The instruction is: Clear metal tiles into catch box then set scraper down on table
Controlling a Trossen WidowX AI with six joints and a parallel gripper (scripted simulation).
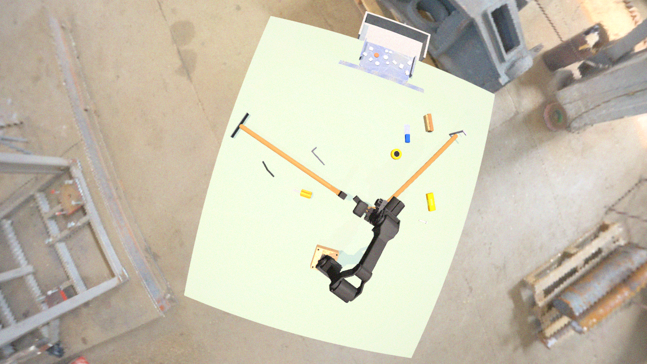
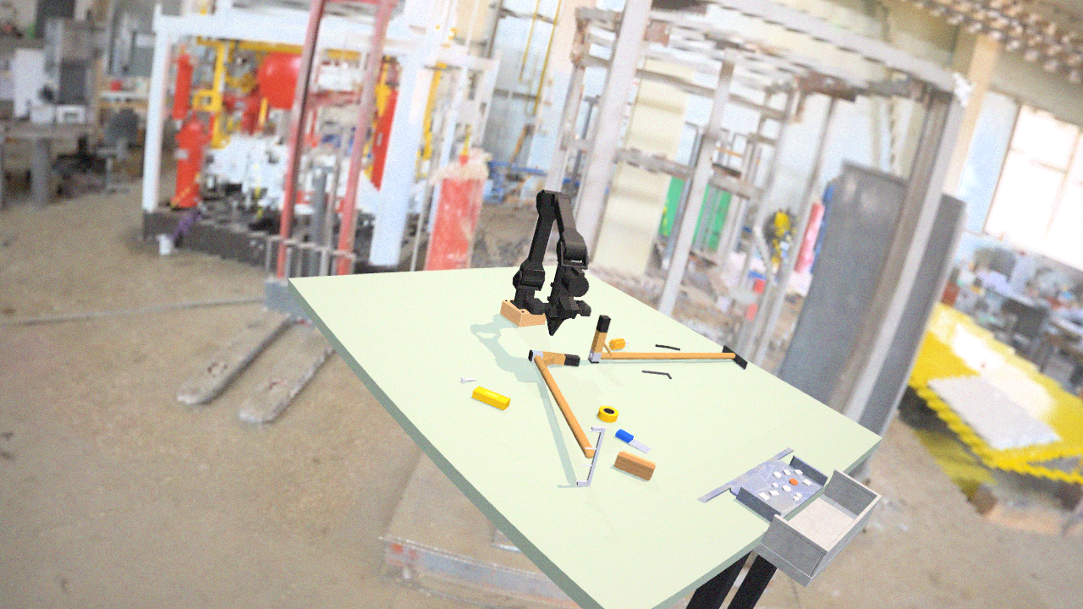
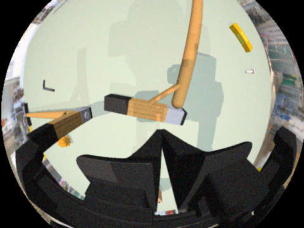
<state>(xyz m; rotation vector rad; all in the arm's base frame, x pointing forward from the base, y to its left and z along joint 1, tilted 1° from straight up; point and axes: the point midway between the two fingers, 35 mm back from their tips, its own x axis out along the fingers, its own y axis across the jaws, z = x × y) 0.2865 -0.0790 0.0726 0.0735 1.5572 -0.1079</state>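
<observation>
Now: the long scraper 70 mm ahead of my gripper tip, 440 mm to the left of it and 20 mm below it. Round my gripper tip: yellow tape roll: 310 mm ahead, 10 mm to the right, 70 mm below; then yellow block: 180 mm ahead, 270 mm to the right, 70 mm below; then yellow-handled screwdriver: 40 mm behind, 310 mm to the left, 60 mm below.
</observation>
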